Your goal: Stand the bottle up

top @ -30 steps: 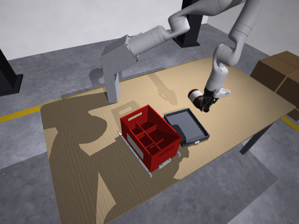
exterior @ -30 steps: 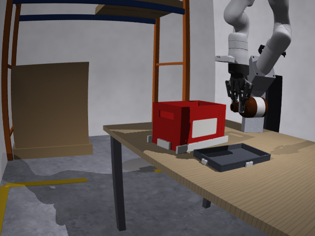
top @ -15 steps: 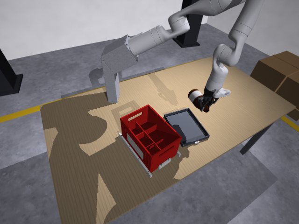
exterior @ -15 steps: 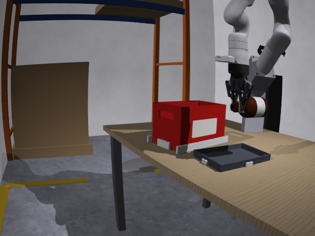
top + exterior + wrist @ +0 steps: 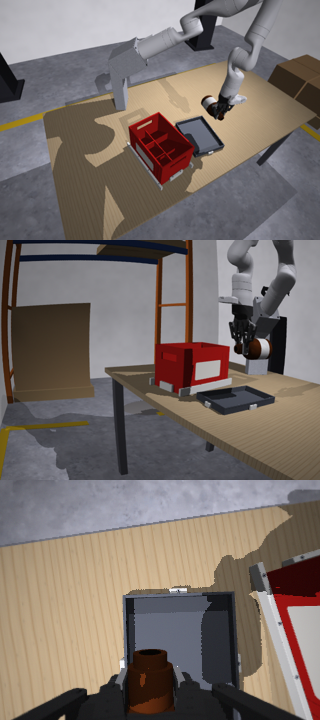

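My gripper is now 5 cm past the brown bottle. The rest, counted from my hand: dark grey tray: 19 cm below, 5 cm to the right, 4 cm behind; red crate: 33 cm to the right, 12 cm below, 2 cm ahead.
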